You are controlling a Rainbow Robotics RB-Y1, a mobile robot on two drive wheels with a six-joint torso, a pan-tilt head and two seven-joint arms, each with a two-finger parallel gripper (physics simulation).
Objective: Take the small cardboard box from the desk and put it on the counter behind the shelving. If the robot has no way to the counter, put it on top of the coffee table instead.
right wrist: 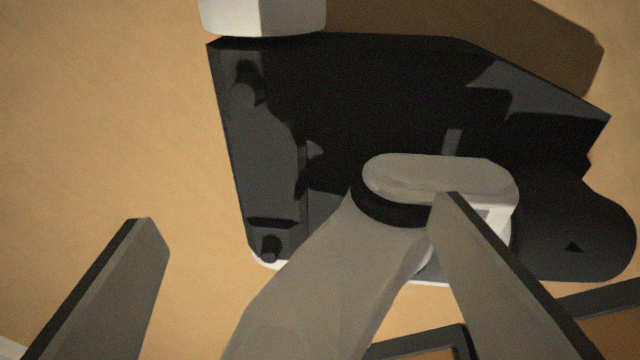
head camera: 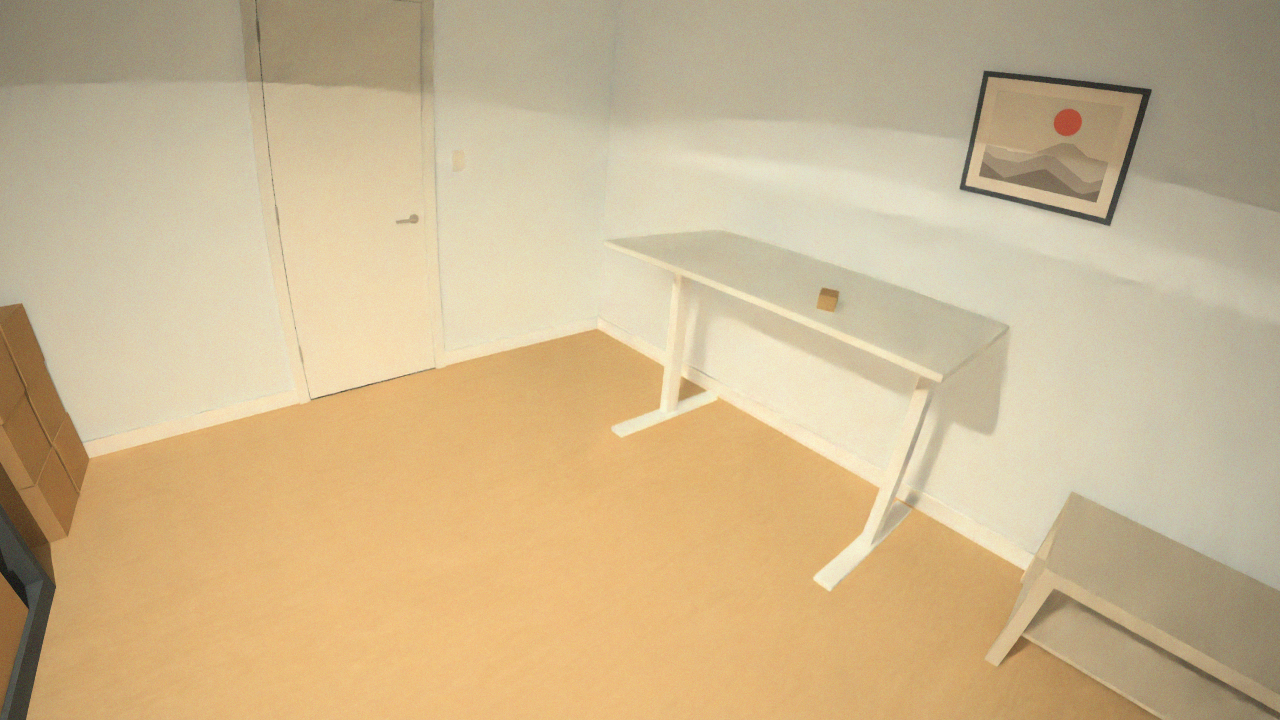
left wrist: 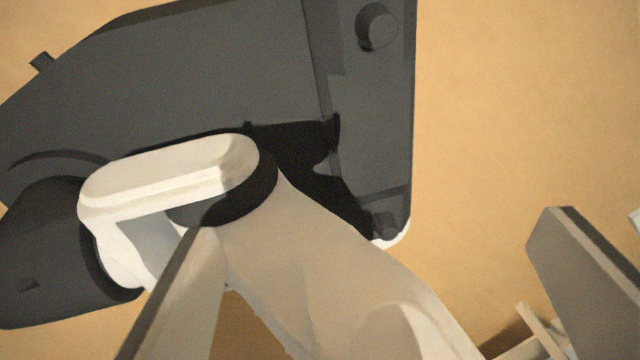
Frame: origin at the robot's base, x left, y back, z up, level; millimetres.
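Where they show: left gripper, fingertip midpoint: [left wrist: 373, 237]; right gripper, fingertip midpoint: [right wrist: 298, 222].
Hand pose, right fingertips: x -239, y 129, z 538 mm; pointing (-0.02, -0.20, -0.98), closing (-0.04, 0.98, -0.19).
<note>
After its pixels a point has its place.
The small cardboard box [head camera: 827, 300] @[x -654, y -1457, z 985 mm] sits on the white desk [head camera: 742, 259] @[x -481, y -2035, z 950 mm], near the middle of its top and towards the front edge, in the head view. The low coffee table [head camera: 1154, 573] @[x -1712, y -712, z 450 mm] stands at the lower right in the head view, along the same wall. The counter does not show in these views. My left gripper [left wrist: 373, 237] @[x 205, y 117, z 541 mm] is open and empty in the left wrist view. My right gripper [right wrist: 298, 222] @[x -239, y 129, z 538 mm] is open and empty in the right wrist view. Both are away from the small box and beside my own base.
Stacked cardboard boxes [head camera: 40, 438] @[x 2350, y -1153, z 344 mm] and part of the dark shelving [head camera: 34, 635] @[x 1831, y -546, z 49 mm] stand at the far left of the head view. A closed door [head camera: 349, 205] @[x 1437, y -2414, z 1033 mm] is in the back wall. A framed picture [head camera: 1042, 183] @[x -1424, y -1532, z 1479 mm] hangs above the desk. A dark shelving edge [right wrist: 415, 346] @[x 953, y 507, z 54 mm] shows low in the right wrist view.
</note>
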